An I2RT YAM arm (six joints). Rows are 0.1 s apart.
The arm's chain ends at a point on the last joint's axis. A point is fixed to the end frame.
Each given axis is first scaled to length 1.
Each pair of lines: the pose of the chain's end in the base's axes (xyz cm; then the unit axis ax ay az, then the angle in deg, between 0 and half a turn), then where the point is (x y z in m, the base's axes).
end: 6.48, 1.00, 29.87, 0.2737, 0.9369, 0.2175, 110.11
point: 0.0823 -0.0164 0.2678
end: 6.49, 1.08, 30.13, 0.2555, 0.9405, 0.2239, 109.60
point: 0.0835 -0.0154 0.2709
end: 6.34, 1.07, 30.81, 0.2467, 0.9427, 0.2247, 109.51
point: 0.0824 -0.0156 0.2780
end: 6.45, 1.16, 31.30, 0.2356, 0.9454, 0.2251, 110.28
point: 0.0836 -0.0145 0.2829
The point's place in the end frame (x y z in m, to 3 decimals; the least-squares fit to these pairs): 0.006 -0.036 0.025
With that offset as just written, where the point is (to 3 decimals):
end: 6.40, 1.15, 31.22, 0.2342, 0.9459, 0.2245, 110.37
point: 0.083 -0.015 0.282
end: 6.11, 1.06, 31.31, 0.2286, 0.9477, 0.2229, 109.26
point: 0.081 -0.016 0.284
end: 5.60, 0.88, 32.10, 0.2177, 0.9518, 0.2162, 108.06
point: 0.076 -0.018 0.293
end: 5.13, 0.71, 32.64, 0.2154, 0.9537, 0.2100, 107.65
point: 0.072 -0.020 0.298
